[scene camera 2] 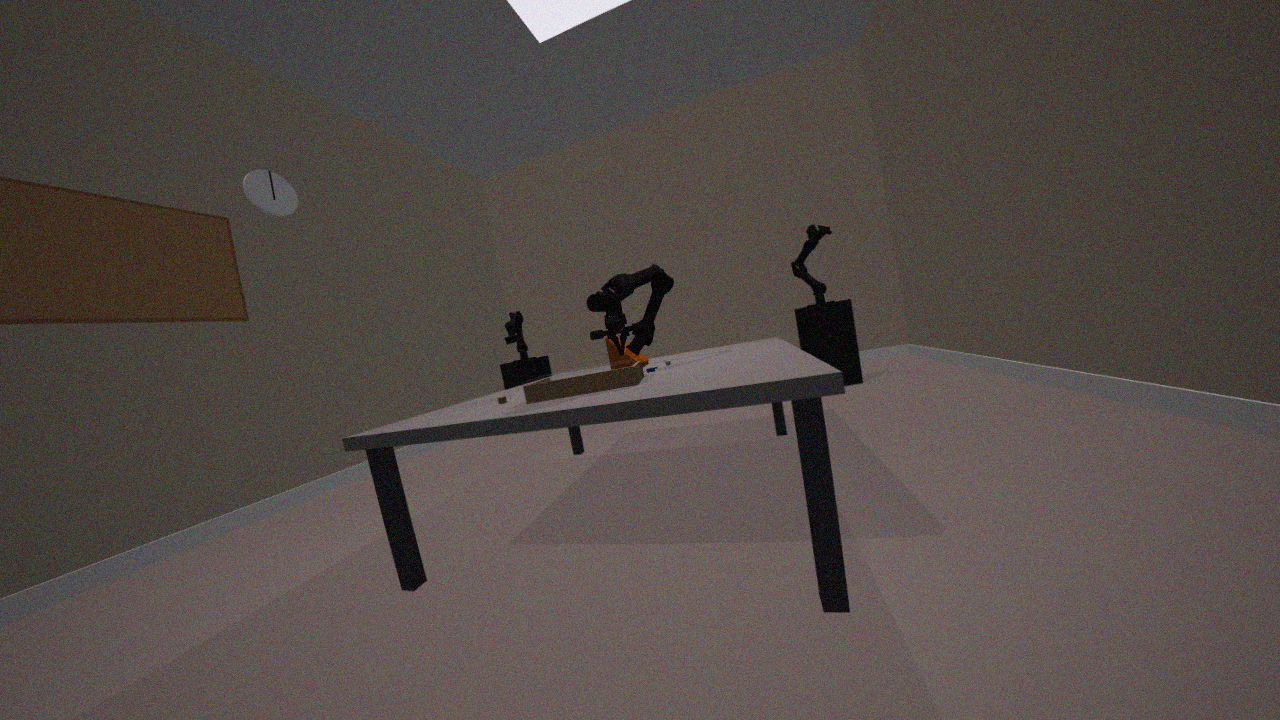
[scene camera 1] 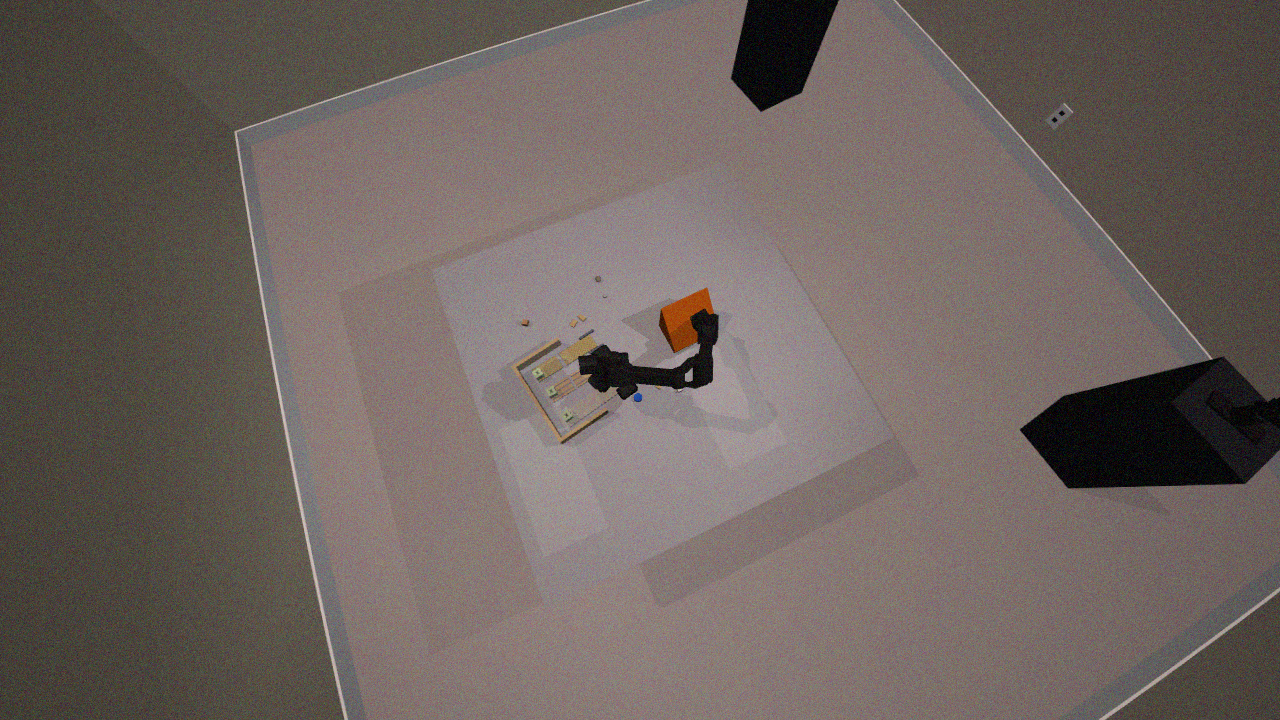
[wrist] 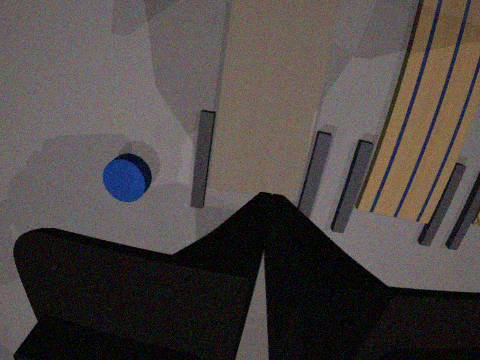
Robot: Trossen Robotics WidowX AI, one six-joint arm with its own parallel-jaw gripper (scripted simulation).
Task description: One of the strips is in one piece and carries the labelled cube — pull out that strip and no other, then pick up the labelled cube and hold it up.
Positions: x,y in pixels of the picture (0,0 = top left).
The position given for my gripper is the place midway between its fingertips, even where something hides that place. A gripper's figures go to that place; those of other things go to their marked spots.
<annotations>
My gripper (scene camera 2: 622,355) is 1.25 m from the lens. A wooden frame (scene camera 2: 624,373): 0.98 m from the lens.
</annotations>
